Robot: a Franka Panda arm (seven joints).
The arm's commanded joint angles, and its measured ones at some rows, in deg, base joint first. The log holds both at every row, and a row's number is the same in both.
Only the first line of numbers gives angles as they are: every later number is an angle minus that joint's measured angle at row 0.
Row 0, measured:
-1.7 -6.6 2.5 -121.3 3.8 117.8 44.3
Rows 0 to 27, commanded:
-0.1 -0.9 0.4 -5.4 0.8 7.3 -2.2
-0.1 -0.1 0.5 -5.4 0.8 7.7 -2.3
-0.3 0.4 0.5 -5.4 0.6 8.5 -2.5
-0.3 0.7 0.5 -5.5 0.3 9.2 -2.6
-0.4 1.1 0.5 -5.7 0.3 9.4 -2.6
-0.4 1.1 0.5 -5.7 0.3 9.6 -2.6
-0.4 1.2 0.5 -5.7 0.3 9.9 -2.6
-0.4 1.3 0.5 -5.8 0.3 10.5 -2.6
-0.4 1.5 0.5 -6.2 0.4 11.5 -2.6
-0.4 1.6 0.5 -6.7 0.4 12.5 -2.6
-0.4 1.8 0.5 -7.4 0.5 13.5 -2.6
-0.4 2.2 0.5 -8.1 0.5 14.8 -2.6
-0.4 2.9 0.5 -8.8 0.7 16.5 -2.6
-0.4 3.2 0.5 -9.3 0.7 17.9 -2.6
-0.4 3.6 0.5 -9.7 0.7 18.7 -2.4
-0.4 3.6 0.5 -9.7 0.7 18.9 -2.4
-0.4 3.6 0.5 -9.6 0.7 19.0 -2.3
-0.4 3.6 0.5 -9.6 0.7 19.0 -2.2
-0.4 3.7 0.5 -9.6 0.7 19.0 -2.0
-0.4 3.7 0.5 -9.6 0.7 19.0 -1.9
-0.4 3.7 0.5 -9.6 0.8 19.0 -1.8
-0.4 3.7 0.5 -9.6 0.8 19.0 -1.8
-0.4 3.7 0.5 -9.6 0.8 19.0 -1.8
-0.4 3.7 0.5 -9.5 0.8 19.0 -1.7
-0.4 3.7 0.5 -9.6 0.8 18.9 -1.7
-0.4 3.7 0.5 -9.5 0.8 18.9 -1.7
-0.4 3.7 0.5 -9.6 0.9 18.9 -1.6
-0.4 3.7 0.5 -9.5 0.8 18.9 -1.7
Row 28, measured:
-0.7 2.9 -0.1 -8.8 -0.1 17.0 -1.4
